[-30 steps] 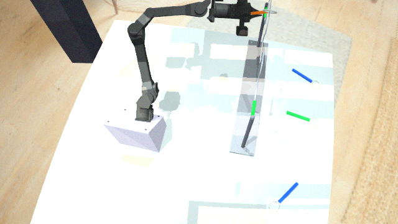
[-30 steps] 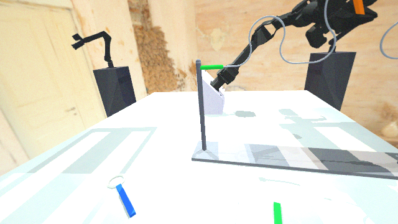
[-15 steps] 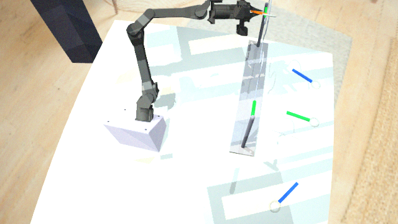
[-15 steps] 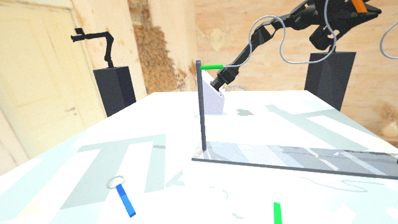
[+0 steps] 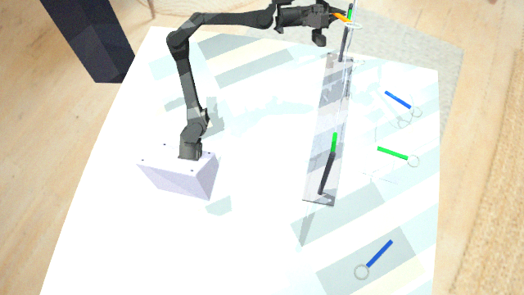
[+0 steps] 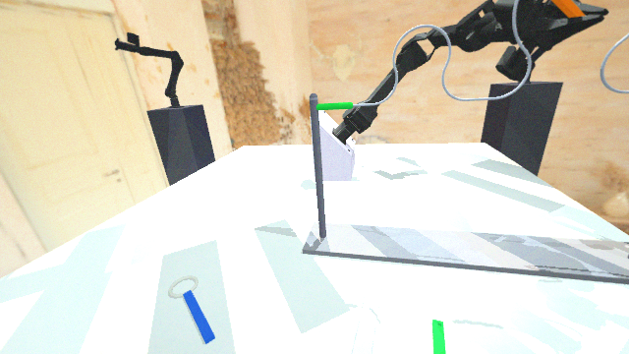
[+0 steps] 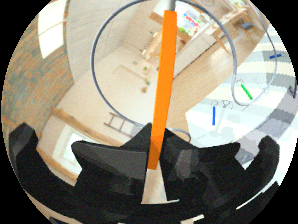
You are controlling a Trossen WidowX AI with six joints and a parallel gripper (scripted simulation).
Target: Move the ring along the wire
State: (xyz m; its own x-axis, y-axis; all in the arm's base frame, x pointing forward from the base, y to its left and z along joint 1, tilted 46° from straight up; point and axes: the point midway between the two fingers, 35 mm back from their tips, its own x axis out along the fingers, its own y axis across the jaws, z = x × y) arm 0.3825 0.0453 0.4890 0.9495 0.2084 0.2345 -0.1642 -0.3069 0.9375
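My gripper tip is 8 cm to the left of the orange-handled ring, 4 cm below it and 1 cm past it.
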